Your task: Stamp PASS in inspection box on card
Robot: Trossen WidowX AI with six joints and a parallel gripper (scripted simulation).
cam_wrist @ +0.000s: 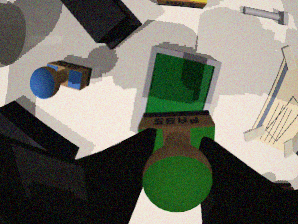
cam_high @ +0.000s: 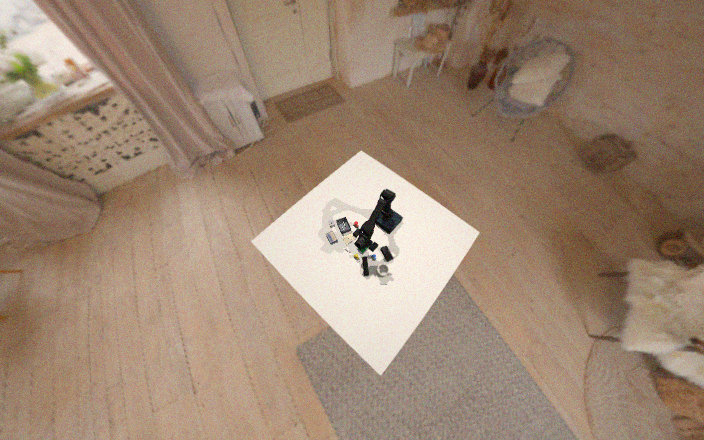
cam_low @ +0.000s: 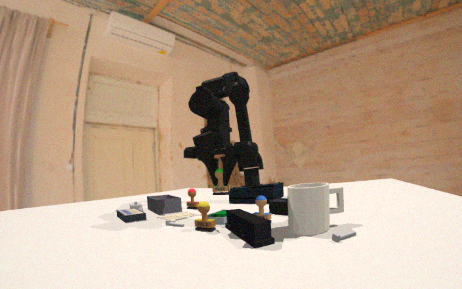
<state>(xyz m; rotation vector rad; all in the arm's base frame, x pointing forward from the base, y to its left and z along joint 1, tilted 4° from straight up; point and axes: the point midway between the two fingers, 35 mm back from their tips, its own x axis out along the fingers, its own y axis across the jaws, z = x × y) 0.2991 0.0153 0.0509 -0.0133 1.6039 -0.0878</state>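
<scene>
My gripper tip is now 80 mm above the green ink pad. Also, from my gripper tip: blue-knobbed stamp: 110 mm to the left, 70 mm below, 10 mm ahead; then cream card: 130 mm to the right, 90 mm below, 10 mm ahead; then yellow-knobbed HOLD stamp: 90 mm ahead, 70 mm below.
</scene>
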